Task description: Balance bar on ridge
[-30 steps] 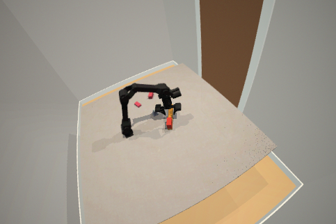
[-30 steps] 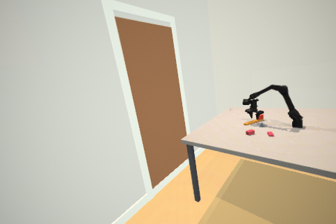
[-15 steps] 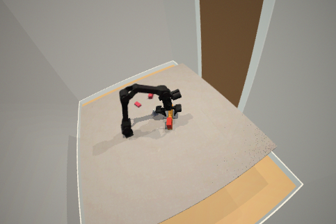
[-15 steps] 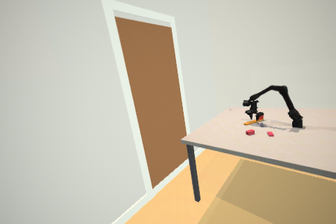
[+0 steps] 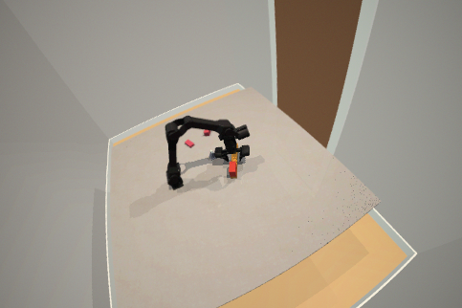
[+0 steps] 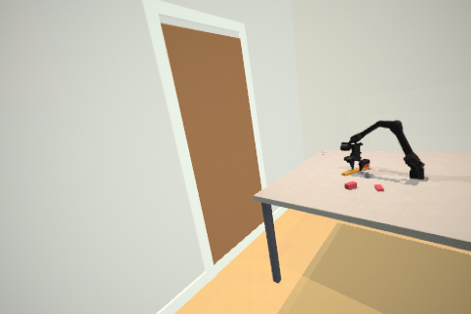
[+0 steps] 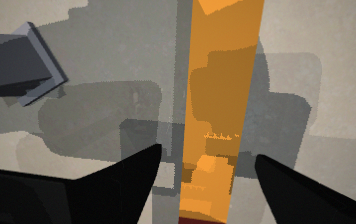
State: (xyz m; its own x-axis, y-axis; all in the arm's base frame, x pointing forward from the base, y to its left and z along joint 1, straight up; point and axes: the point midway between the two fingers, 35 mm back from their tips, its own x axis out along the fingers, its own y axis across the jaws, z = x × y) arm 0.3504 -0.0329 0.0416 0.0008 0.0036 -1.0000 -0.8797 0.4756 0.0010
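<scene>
Right now the ridge is 90 mm behind my gripper tip, 110 mm to the left of it and 20 mm above it.
</scene>
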